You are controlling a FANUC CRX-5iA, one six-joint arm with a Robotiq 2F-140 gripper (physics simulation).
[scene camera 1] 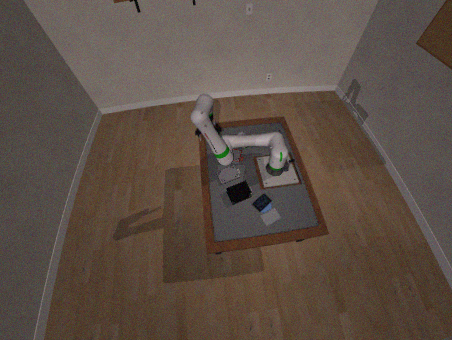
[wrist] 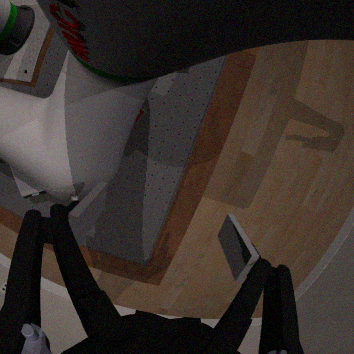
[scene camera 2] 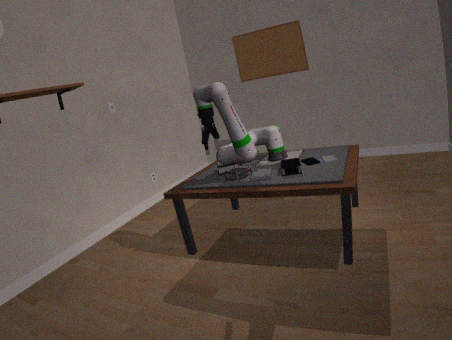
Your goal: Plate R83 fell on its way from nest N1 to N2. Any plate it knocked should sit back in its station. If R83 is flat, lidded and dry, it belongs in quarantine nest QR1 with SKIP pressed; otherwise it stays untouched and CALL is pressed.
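Pixels of known places: gripper, fingertip midpoint: (wrist: 165, 211) (scene camera 2: 213, 152); arm's base, link origin: (scene camera 1: 274, 168) (wrist: 14, 29) (scene camera 2: 278, 158).
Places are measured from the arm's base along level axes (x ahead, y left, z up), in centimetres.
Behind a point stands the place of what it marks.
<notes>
My gripper (scene camera 2: 212, 148) @(z 20.9, x 48.0, y -29.8 cm) (wrist: 165, 211) @(z 20.9, x 48.0, y -29.8 cm) is open and empty, pointing down beyond the table's corner, above table height; the arm partly hides it in scene view 1. A red-outlined nest (scene camera 1: 240, 157) @(z 0.5, x 24.6, y -18.6 cm) (scene camera 2: 239, 173) @(z 1.0, x 32.4, y -21.4 cm) lies partly under the arm. Beside it is a pale outlined station (scene camera 1: 229, 175) @(z 2.3, x 39.0, y -3.0 cm) (scene camera 2: 260, 173) @(z 2.2, x 41.6, y -4.8 cm), then a black box-like holder (scene camera 1: 239, 192) @(z 5.6, x 36.2, y 14.9 cm) (scene camera 2: 291, 166) @(z 5.2, x 44.0, y 15.3 cm). A dark flat piece (scene camera 1: 262, 202) @(z 1.1, x 21.1, y 25.9 cm) (scene camera 2: 311, 161) @(z 1.3, x 24.0, y 26.3 cm) lies over a blue one, next to a light grey square (scene camera 1: 270, 216) @(z 0.8, x 19.1, y 37.8 cm) (scene camera 2: 329, 158) @(z 0.8, x 20.1, y 38.4 cm). Labels are unreadable; I cannot tell which is R83. SKIP and CALL are not discernible.
The arm's forearm (scene camera 1: 215, 142) @(z 38.3, x 46.2, y -10.1 cm) (scene camera 2: 231, 117) @(z 40.2, x 51.7, y -12.9 cm) slopes low over the table's nest side. The arm base stands on a white board (scene camera 1: 290, 179) @(z 0.9, x -8.3, y 13.8 cm) with a brown rim. The table has a brown wooden edge (scene camera 1: 265, 240) @(z -1.3, x 28.3, y 52.8 cm) (scene camera 2: 260, 192) @(z -2.2, x 63.1, y -1.2 cm) (wrist: 197, 155) @(z -1.3, x 54.6, y -27.4 cm). A wall stands behind the gripper.
</notes>
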